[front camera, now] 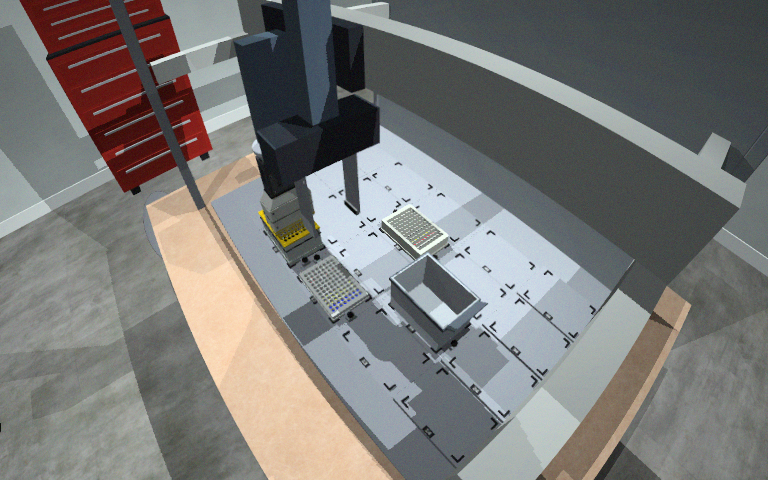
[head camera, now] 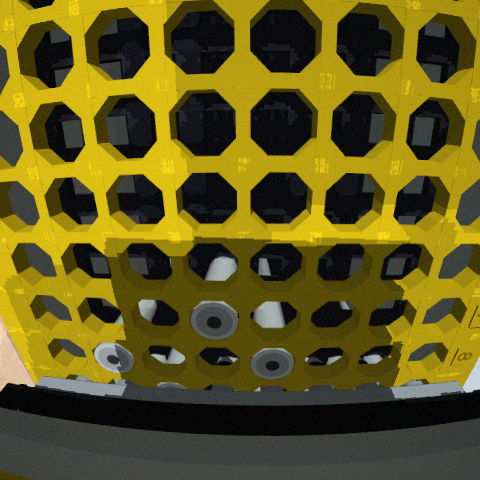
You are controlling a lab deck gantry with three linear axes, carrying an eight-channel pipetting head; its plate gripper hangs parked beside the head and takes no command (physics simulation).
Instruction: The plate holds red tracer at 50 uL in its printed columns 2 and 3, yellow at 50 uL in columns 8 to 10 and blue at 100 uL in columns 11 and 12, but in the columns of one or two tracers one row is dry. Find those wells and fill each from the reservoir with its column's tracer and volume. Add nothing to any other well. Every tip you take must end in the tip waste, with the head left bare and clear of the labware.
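The pipetting head is low over the yellow tip rack; whether it bears a tip is hidden. In the head camera view, grey tip collars sit in some lower holes and the upper holes are empty. The well plate shows blue wells at its right front end and faint yellow ones beside them; dry wells are too small to tell. The reservoir shows faint red and yellow lines. The open grey tip waste bin stands between plate and reservoir, to their right. The parked plate gripper is open and empty.
The gripper's long fingers hang close beside the tip rack. The bin's tall walls rise above the plate and reservoir. A grey gantry beam runs along the back. A red drawer cabinet stands behind the bench at the left.
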